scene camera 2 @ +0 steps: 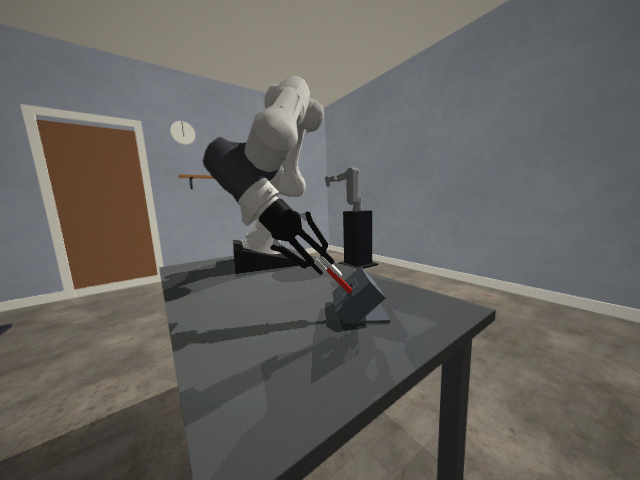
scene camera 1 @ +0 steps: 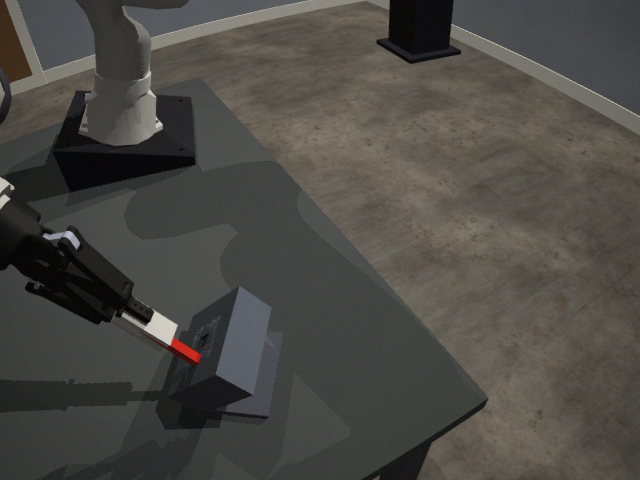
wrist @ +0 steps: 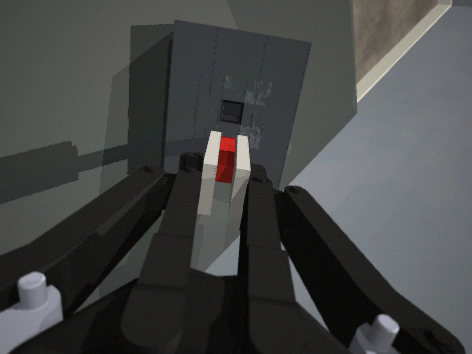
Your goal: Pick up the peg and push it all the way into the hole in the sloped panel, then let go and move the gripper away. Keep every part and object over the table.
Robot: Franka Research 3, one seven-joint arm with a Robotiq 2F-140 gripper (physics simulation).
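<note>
The red peg (scene camera 1: 186, 351) (scene camera 2: 339, 280) (wrist: 226, 162) is held tilted between the pale pads of my gripper (scene camera 1: 169, 336) (scene camera 2: 330, 269) (wrist: 226, 152), which is shut on it. The peg's free end sticks out toward the grey sloped panel (scene camera 1: 240, 338) (scene camera 2: 364, 298) (wrist: 195, 75). The square dark hole (scene camera 1: 203, 339) (wrist: 232, 111) is open to view, and the peg is outside it. In the wrist view the hole appears just above the peg's end. In scene camera 1 the peg's end overlaps the panel face, to the near side of the hole. I cannot tell whether it touches the face.
The panel block stands on a thin foot plate (scene camera 1: 275, 356) on the dark table (scene camera 1: 361, 330) (scene camera 2: 248, 372). The table's right corner lies beyond the block. The arm's black base (scene camera 1: 175, 121) (scene camera 2: 248, 262) is at the back of the table. A black pedestal (scene camera 2: 357, 237) stands on the floor behind.
</note>
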